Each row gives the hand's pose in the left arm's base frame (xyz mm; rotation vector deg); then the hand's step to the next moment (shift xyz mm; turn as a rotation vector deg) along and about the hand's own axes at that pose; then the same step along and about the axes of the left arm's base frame.
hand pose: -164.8 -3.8 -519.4 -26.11 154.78 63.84
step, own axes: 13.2 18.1 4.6 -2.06 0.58 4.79
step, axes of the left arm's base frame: -18.4 12.6 4.9 1.98 4.23 -2.40
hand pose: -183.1 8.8 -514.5 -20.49 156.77 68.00
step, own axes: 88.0 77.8 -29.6 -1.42 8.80 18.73
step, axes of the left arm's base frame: -106.6 15.5 55.3 -0.42 19.77 -6.26
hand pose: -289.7 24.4 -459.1 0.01 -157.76 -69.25
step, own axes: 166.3 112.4 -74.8 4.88 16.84 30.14
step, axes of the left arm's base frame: -149.6 12.5 152.8 -7.63 33.24 -7.23
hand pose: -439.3 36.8 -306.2 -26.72 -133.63 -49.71
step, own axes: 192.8 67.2 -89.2 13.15 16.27 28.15
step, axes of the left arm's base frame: -75.4 9.7 209.4 -13.37 32.41 -0.98
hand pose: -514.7 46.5 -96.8 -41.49 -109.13 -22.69
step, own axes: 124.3 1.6 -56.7 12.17 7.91 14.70
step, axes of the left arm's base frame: 3.3 7.5 136.4 -8.97 18.11 4.30
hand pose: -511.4 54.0 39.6 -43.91 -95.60 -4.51
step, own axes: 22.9 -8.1 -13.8 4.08 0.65 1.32
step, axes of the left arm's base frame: 6.6 -2.5 27.0 -0.97 2.89 3.09
